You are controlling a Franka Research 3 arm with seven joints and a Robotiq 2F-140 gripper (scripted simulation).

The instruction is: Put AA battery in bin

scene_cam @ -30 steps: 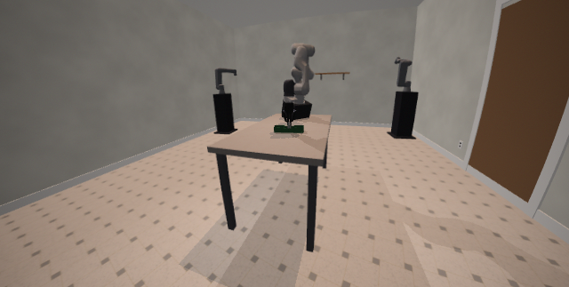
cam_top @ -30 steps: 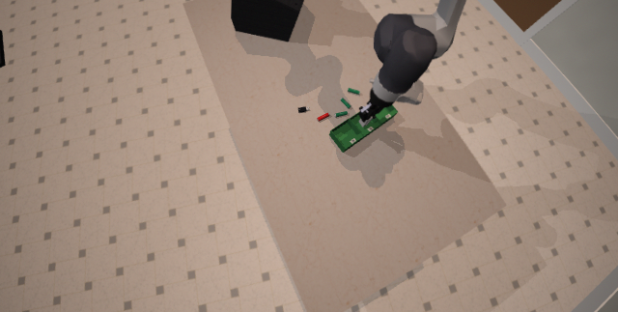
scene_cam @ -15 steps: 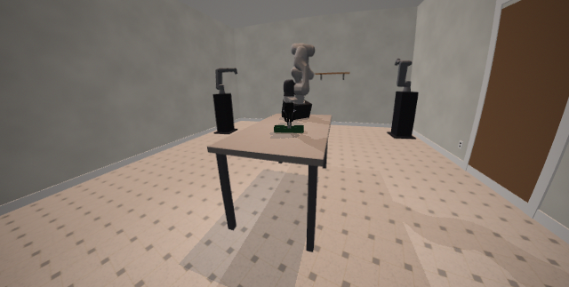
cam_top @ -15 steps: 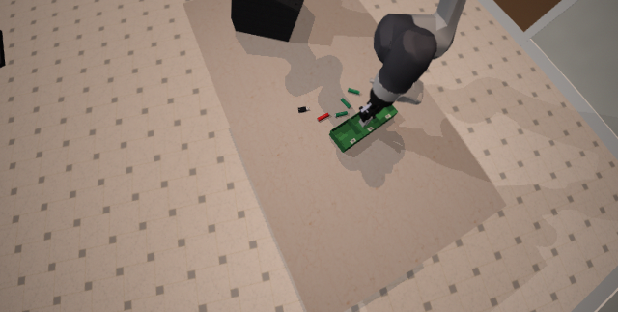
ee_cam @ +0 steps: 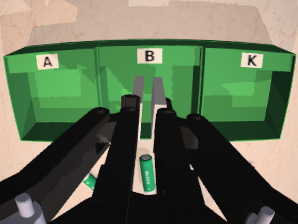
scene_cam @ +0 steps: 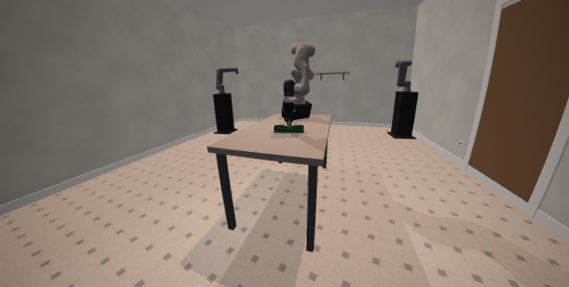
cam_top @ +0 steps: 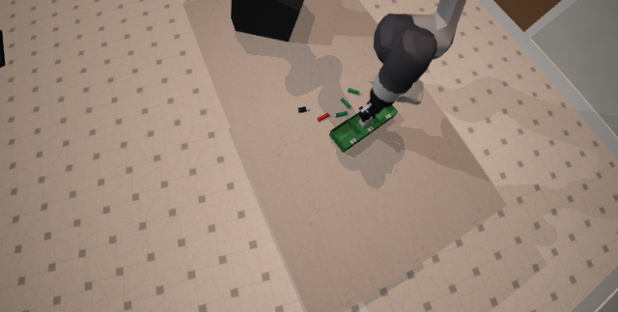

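The green bin is 3 cm below my hand. Round my hand: green AA battery (11 cm behind, 1 cm to the right, 4 cm below); then black part (16 cm behind, 16 cm to the right, 5 cm below); then red cell (10 cm behind, 11 cm to the right, 4 cm below).
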